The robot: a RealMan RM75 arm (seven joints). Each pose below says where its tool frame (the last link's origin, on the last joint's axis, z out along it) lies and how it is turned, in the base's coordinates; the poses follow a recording.
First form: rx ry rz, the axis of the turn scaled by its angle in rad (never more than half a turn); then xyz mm.
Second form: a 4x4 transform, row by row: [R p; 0 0 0 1], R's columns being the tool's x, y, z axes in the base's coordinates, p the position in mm. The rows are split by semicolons. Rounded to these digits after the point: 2 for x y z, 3 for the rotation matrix.
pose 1, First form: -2.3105 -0.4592 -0.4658 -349.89 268.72 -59.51
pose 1, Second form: 0.871 0.451 0.195 -349.89; 0.189 -0.675 0.713 268.72; 0.453 -0.585 -0.673 -59.51; 0 0 0 1
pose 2, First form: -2.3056 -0.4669 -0.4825 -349.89 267.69 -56.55
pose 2, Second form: 0.864 0.460 0.204 -349.89; 0.189 -0.673 0.715 267.69; 0.466 -0.580 -0.668 -56.55; 0 0 0 1
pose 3, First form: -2.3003 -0.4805 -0.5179 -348.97 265.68 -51.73
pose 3, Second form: 0.850 0.477 0.224 -348.97; 0.188 -0.672 0.716 265.68; 0.492 -0.566 -0.661 -51.73; 0 0 0 1
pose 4, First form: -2.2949 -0.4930 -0.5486 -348.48 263.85 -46.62
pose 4, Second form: 0.837 0.492 0.241 -348.48; 0.188 -0.671 0.717 263.85; 0.515 -0.554 -0.654 -46.62; 0 0 0 1
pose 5, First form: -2.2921 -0.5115 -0.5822 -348.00 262.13 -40.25
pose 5, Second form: 0.820 0.510 0.259 -348.00; 0.192 -0.672 0.715 262.13; 0.539 -0.537 -0.649 -40.25; 0 0 0 1
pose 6, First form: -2.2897 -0.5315 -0.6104 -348.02 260.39 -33.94
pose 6, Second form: 0.805 0.527 0.273 -348.02; 0.198 -0.672 0.713 260.39; 0.559 -0.520 -0.645 -33.94; 0 0 0 1
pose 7, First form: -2.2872 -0.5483 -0.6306 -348.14 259.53 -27.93
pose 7, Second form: 0.793 0.540 0.282 -348.14; 0.204 -0.671 0.712 259.53; 0.574 -0.507 -0.643 -27.93; 0 0 0 1
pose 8, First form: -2.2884 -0.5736 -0.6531 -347.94 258.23 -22.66
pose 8, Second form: 0.777 0.558 0.291 -347.94; 0.217 -0.672 0.708 258.23; 0.591 -0.487 -0.643 -22.66; 0 0 0 1
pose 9, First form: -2.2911 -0.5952 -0.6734 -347.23 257.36 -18.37
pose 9, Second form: 0.763 0.572 0.301 -347.23; 0.228 -0.673 0.703 257.36; 0.605 -0.468 -0.644 -18.37; 0 0 0 1
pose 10, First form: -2.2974 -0.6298 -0.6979 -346.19 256.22 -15.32
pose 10, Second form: 0.743 0.593 0.310 -346.19; 0.248 -0.675 0.695 256.22; 0.621 -0.439 -0.649 -15.32; 0 0 0 1
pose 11, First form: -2.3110 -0.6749 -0.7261 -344.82 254.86 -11.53
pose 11, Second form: 0.719 0.616 0.323 -344.82; 0.277 -0.679 0.679 254.86; 0.638 -0.399 -0.659 -11.53; 0 0 0 1
